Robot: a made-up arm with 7 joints. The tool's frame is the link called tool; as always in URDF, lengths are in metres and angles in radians. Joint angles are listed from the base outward.
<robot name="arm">
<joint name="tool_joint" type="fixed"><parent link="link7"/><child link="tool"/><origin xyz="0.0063 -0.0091 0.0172" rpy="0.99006 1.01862 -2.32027"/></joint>
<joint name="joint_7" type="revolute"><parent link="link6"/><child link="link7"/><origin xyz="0.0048 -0.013 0.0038" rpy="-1.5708 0 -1.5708"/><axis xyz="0 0 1"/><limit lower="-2.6" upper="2.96"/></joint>
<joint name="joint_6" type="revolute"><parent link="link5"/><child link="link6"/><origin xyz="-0.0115 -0.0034 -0.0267" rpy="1.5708 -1.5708 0"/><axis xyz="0 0 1"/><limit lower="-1.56" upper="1.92"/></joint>
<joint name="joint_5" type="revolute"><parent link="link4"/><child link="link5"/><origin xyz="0.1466 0.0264 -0.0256" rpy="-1.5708 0 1.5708"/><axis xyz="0 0 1"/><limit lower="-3.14" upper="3.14"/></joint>
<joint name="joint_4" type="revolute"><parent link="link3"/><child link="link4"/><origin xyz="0.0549 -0.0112 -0.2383" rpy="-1.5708 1.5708 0"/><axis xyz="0 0 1"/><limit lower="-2.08" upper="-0.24"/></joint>
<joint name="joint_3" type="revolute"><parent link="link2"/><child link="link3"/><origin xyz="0.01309 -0.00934 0.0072" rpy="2.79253 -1.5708 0"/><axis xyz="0 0 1"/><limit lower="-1.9" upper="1.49"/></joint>
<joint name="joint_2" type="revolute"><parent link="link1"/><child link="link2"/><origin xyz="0.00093 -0.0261 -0.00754" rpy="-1.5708 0 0"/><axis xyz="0 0 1"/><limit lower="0.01" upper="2.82"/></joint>
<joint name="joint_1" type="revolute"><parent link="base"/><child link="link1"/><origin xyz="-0.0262 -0.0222 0.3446" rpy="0 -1.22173 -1.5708"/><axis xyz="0 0 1"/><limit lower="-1.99" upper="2.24"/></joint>
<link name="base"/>
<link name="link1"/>
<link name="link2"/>
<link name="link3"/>
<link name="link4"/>
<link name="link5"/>
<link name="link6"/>
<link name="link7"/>
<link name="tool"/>
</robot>
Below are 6 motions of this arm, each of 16 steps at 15 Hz.
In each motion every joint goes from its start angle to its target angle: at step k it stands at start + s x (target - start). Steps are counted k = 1, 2, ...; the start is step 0. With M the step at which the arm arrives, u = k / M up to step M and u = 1 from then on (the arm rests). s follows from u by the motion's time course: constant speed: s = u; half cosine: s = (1 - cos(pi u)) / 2; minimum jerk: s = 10 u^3 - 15 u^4 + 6 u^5.
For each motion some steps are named. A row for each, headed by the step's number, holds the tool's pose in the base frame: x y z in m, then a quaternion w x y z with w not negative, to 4 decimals.
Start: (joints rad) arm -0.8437 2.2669 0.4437 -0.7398 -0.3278 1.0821 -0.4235
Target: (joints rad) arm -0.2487 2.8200 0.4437 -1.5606 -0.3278 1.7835 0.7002
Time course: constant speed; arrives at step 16
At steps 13, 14, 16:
13: 0.0709 -0.0041 0.6315 0.0229 0.4069 -0.3819 0.8295
14: 0.0829 -0.0143 0.6220 0.0264 0.4051 -0.4255 0.8088
16: 0.1056 -0.0321 0.5997 0.0417 0.4011 -0.5087 0.7606

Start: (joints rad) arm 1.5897 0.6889 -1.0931 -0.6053 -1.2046 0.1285 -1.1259
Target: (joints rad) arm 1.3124 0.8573 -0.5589 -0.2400 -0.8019 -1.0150 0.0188
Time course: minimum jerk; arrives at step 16
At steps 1, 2, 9, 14, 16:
1: -0.4005 -0.0345 0.3370 0.1995 0.0084 -0.0953 -0.9752
2: -0.4006 -0.0317 0.3353 0.2059 0.0088 -0.0836 -0.9749
9: -0.3912 0.0944 0.2837 0.4723 0.0803 0.4012 -0.7807
14: -0.3778 0.1597 0.2751 0.6236 0.1242 0.5807 -0.5085
16: -0.3772 0.1622 0.2750 0.6298 0.1252 0.5852 -0.4951

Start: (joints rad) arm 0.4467 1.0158 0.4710 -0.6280 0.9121 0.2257 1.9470
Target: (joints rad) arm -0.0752 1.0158 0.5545 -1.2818 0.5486 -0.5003 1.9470
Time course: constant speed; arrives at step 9
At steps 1, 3, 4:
1: -0.0183 0.2943 0.1568 0.3369 -0.5703 -0.1494 0.7342
3: 0.0341 0.2930 0.1667 0.4570 -0.6157 -0.1951 0.6116
4: 0.0594 0.2907 0.1755 0.5095 -0.6315 -0.2221 0.5407

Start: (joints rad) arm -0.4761 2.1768 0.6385 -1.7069 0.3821 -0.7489 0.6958
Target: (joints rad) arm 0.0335 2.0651 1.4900 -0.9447 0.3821 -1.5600 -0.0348
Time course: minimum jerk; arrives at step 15
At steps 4, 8, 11, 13, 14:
4: 0.0555 0.0951 0.6550 0.3431 0.4128 -0.8079 -0.2434
8: 0.0292 0.1433 0.6843 0.1057 0.4087 -0.8963 -0.1361
11: 0.0101 0.1887 0.6862 0.0614 -0.4012 0.9136 0.0234
13: 0.0043 0.2044 0.6831 0.1139 -0.3986 0.9099 -0.0173
14: 0.0034 0.2069 0.6825 0.1222 -0.3982 0.9088 -0.0240

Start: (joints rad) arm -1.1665 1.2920 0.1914 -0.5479 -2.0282 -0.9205 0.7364
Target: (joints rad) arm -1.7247 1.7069 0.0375 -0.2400 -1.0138 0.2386 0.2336
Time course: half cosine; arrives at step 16
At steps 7, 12, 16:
7: 0.1545 0.2677 0.5151 0.4697 0.7908 -0.2102 0.3314
12: 0.0820 0.2788 0.5298 0.4152 0.5968 -0.1369 0.6728
16: 0.0594 0.2822 0.5301 0.4176 0.5021 -0.0838 0.7526

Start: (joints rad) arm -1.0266 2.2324 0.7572 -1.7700 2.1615 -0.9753 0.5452
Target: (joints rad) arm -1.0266 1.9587 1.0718 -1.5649 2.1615 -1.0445 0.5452
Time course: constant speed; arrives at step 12
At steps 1, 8, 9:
1: -0.0866 0.0408 0.6439 0.2302 -0.3612 -0.7726 -0.4686
8: -0.1089 0.0880 0.6431 0.0749 -0.4481 -0.7680 -0.4514
9: -0.1112 0.0959 0.6420 0.0524 -0.4596 -0.7657 -0.4469

